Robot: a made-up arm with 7 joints.
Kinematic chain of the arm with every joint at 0, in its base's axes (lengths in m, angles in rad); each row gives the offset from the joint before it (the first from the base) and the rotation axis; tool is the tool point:
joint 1: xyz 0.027 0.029 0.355 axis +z
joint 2: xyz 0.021 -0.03 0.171 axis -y
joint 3: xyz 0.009 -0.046 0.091 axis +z
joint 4: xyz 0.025 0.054 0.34 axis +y
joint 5: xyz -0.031 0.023 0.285 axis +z
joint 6: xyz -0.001 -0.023 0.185 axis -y
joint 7: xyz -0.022 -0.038 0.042 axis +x
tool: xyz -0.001 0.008 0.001
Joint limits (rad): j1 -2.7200..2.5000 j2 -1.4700..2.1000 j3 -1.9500..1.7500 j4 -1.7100..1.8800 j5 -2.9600..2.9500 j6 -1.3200..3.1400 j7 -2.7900..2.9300
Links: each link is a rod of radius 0.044 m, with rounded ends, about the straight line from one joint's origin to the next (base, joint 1, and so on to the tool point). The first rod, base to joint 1, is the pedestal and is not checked.
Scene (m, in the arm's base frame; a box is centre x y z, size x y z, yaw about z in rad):
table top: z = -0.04
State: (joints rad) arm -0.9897 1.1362 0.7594 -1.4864 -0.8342 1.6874 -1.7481
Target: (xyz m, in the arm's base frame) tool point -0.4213 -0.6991 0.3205
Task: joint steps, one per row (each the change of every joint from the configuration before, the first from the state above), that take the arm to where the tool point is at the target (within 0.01 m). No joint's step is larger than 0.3 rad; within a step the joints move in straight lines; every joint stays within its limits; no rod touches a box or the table.
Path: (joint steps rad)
1: 0.2812 0.0869 0.0807 0.1925 -0.0115 -0.1434 -0.0034
2: 0.2812 0.0869 0.0806 0.1925 -0.0115 -0.1434 -0.0034
3: 0.2812 0.0870 0.0807 0.1925 -0.0116 -0.1433 -0.0034
4: 0.2812 0.0869 0.0807 0.1925 -0.0115 -0.1434 -0.0034
5: 0.2812 0.0869 0.0806 0.1925 -0.0115 -0.1434 -0.0034
6: 0.2812 0.0869 0.0807 0.1925 -0.0115 -0.1434 -0.0034

